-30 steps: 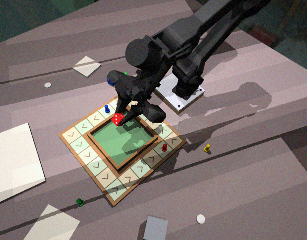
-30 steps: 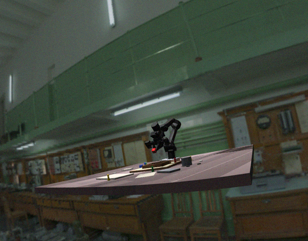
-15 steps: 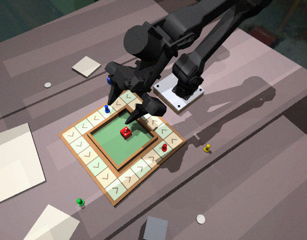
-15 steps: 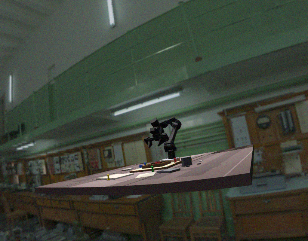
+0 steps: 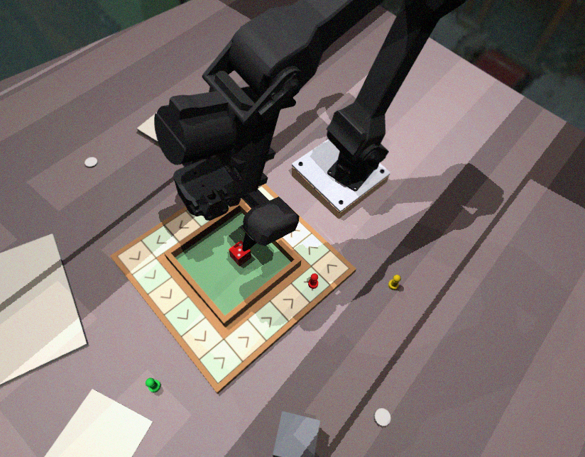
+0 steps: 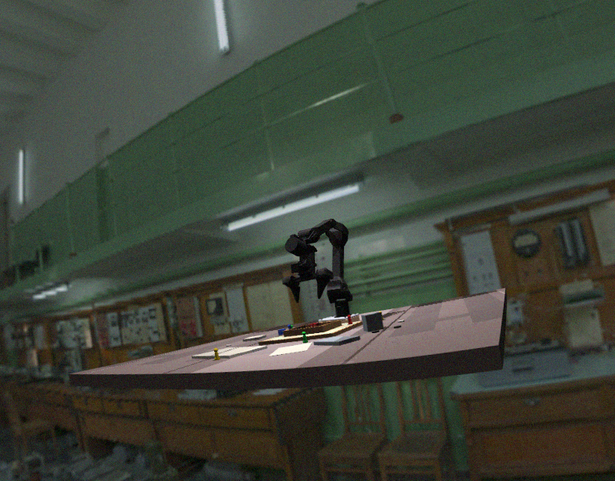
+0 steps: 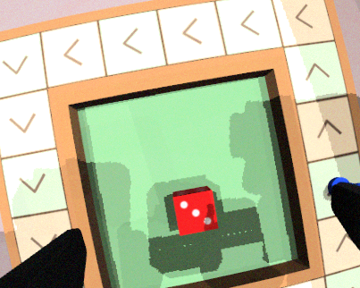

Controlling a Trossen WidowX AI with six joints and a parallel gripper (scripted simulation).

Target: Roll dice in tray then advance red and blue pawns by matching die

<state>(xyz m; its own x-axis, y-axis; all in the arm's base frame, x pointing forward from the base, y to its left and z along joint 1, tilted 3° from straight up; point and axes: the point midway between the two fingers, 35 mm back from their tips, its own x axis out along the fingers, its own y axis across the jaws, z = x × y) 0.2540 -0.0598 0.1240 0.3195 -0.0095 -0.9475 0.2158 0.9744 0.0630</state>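
Now: gripper tip 130 mm to the right of the red pawn, 100 mm above it and 50 mm past it. From my gripper tip the other things lie so: green tray: 120 mm below; then blue pawn: 100 mm to the right, 100 mm below, 40 mm behind; then grey block: 240 mm to the left, 150 mm ahead, 100 mm below.
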